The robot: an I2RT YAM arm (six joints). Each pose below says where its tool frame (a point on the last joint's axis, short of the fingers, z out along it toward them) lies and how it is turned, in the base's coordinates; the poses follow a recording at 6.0 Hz.
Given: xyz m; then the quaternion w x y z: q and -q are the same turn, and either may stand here.
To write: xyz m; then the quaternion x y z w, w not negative. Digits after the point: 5 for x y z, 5 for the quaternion.
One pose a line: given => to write
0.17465 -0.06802 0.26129 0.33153 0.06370 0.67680 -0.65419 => 0.17465 -0.06802 0.26129 0.06370 0.67680 -0.65419 0.33153
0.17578 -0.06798 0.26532 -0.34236 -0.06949 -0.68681 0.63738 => 0.17578 -0.06798 0.26532 0.06949 0.68681 -0.63738 0.34236
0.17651 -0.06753 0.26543 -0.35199 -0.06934 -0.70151 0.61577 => 0.17651 -0.06753 0.26543 0.06934 0.70151 -0.61577 0.35199
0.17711 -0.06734 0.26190 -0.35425 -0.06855 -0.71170 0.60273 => 0.17711 -0.06734 0.26190 0.06855 0.71170 -0.60273 0.35425
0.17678 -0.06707 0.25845 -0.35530 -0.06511 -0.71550 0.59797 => 0.17678 -0.06707 0.25845 0.06511 0.71550 -0.59797 0.35530
